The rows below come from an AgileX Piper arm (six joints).
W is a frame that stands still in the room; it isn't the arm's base.
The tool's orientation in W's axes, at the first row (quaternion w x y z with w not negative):
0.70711, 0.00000, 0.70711, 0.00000
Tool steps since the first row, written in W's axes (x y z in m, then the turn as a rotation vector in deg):
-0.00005, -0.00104, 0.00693, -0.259, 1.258, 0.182
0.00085, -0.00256, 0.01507, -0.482, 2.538, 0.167
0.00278, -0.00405, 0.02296, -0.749, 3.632, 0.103
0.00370, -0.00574, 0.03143, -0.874, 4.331, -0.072
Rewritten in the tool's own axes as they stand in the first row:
-0.00693, -0.00104, -0.00005, -0.182, 1.258, -0.259
-0.01507, -0.00256, 0.00085, -0.167, 2.538, -0.482
-0.02296, -0.00405, 0.00278, -0.103, 3.632, -0.749
-0.03143, -0.00574, 0.00370, 0.072, 4.331, -0.874

